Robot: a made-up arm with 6 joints.
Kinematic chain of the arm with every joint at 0, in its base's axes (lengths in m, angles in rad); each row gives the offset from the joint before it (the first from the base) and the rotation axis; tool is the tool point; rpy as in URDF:
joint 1: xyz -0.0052 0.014 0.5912 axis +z
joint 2: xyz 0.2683 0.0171 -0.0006 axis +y
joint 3: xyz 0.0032 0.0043 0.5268 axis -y
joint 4: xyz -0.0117 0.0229 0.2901 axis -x
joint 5: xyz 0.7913 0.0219 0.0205 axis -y
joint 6: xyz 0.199 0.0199 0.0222 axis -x
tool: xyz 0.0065 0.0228 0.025 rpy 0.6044 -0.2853 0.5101
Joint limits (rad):
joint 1: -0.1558..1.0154
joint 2: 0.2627..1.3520
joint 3: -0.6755..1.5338
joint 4: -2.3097..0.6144
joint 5: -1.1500..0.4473
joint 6: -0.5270..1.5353
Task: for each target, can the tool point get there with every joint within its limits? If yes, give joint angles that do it. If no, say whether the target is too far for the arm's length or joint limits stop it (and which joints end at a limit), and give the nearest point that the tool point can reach.
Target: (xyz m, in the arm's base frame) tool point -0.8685 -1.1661 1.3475
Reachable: no: joint limits stop it (at a limit: joint 1, joint 2, joint 3, joint 5) | nearest point 0.3020 -0.1338 2.1088 | short by 1.736 m
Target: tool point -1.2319 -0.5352 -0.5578
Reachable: no: joint limits stop it (at a limit: joint 1, joint 2, joint 3) | nearest point 0.1687 0.5109 -0.1821 | short by 1.788 m
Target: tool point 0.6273 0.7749 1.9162
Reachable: yes | joints 0.7109 0.3668 1.1165 -0.6956 -0.6630 1.2741
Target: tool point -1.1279 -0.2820 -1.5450
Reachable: no: too far | nearest point 0.2062 0.5526 -0.2919 | short by 2.012 m
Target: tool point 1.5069 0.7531 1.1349
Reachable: yes | joints 0.4994 0.8933 0.7813 -1.9190 0.3010 0.9186
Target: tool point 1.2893 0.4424 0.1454
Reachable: yes | joints 0.2484 0.8492 -0.3751 -0.0668 0.0919 -0.2112
